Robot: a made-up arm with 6 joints. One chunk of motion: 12 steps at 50 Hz.
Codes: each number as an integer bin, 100 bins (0 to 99) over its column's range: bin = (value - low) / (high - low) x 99, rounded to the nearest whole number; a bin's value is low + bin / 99 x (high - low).
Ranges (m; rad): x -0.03..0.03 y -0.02..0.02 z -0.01..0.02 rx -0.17..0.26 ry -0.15..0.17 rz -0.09..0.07
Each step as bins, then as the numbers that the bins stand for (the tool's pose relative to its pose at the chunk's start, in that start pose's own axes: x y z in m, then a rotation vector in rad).
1 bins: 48 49 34 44 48 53
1 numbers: -0.0009 -0.0002 0.0003 0.0211 0.0052 -0.0043
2 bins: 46 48 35 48 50 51
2 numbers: -0.0021 -0.0006 0.0006 0.0385 0.0116 -0.0076
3 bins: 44 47 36 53 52 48
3 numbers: -0.0033 -0.0010 0.0009 0.0602 0.0181 -0.0124
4 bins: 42 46 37 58 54 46
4 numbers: -0.0045 -0.0014 0.0012 0.0819 0.0245 -0.0157
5 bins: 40 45 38 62 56 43
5 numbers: -0.0058 -0.0018 0.0015 0.0993 0.0310 -0.0205
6 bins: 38 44 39 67 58 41
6 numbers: -0.0070 -0.0022 0.0018 0.1210 0.0375 -0.0237
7 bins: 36 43 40 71 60 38
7 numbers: -0.0082 -0.0026 0.0021 0.1384 0.0439 -0.0286
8 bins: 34 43 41 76 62 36
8 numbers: -0.0094 -0.0026 0.0024 0.1601 0.0504 -0.0318
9 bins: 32 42 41 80 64 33
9 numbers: -0.0106 -0.0030 0.0024 0.1775 0.0569 -0.0367
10 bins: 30 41 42 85 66 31
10 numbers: -0.0118 -0.0034 0.0027 0.1992 0.0633 -0.0399
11 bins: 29 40 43 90 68 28
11 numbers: -0.0124 -0.0038 0.0030 0.2209 0.0698 -0.0447
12 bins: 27 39 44 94 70 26
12 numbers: -0.0136 -0.0042 0.0033 0.2383 0.0763 -0.0480
